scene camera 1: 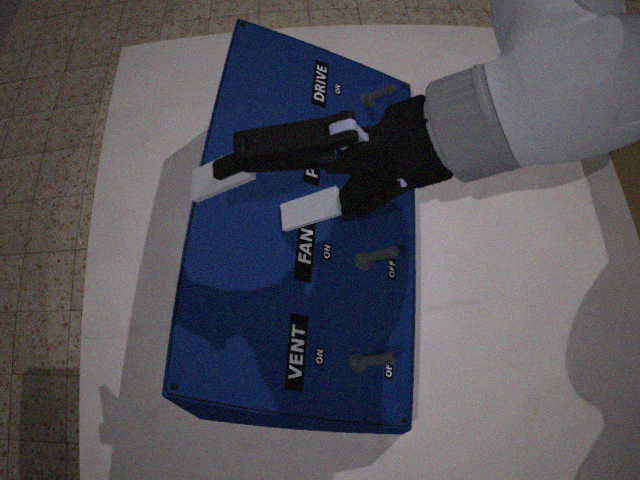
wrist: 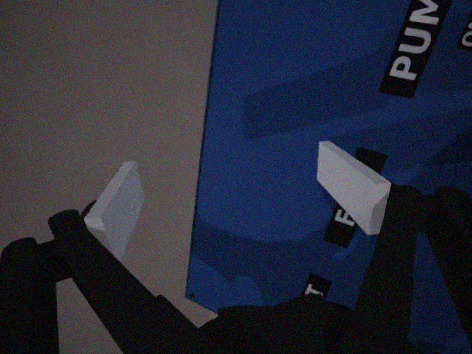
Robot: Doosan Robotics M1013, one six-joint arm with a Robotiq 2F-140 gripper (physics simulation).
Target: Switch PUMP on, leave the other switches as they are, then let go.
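Places are measured from the arm's base along level axes (x ahead, y left, z up), in millimetres.
Pixels of known places: gripper, fingertip midpoint: (scene camera 1: 242, 203) (wrist: 231, 170).
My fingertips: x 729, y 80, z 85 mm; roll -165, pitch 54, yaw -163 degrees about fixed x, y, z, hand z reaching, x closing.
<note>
Ahead of a thing's pixels: the offset from my fingertips to its top centre. "*": to the spot under its first point. Level surfaces: height alone.
The blue switch panel (scene camera 1: 258, 77) (wrist: 280, 65) lies under the gripper. The PUMP label {dx -73, dy -104, dz -65 mm} (scene camera 1: 311, 174) (wrist: 412, 55) is mostly covered by the gripper in the scene view and partly shows in the wrist view. The PUMP switch lever is hidden behind the gripper in the scene view and does not show in the wrist view, so its position cannot be told. My gripper (scene camera 1: 259, 195) (wrist: 231, 170) is open and empty, with its pale finger pads wide apart above the label side of the panel. In the wrist view, one pad is over the panel and the other beyond its edge.
The DRIVE lever {* dx -163, dy -211, dz -81 mm} (scene camera 1: 379, 95) is close beside the gripper body in the scene view. The FAN lever {* dx -141, dy +27, dz -78 mm} (scene camera 1: 377, 257) and the VENT lever {* dx -130, dy +144, dz -77 mm} (scene camera 1: 373, 360) lie beside their OFF labels. The panel stands on a white table {dz -193 mm} (scene camera 1: 491, 289); tiled floor (scene camera 1: 46, 206) shows beyond.
</note>
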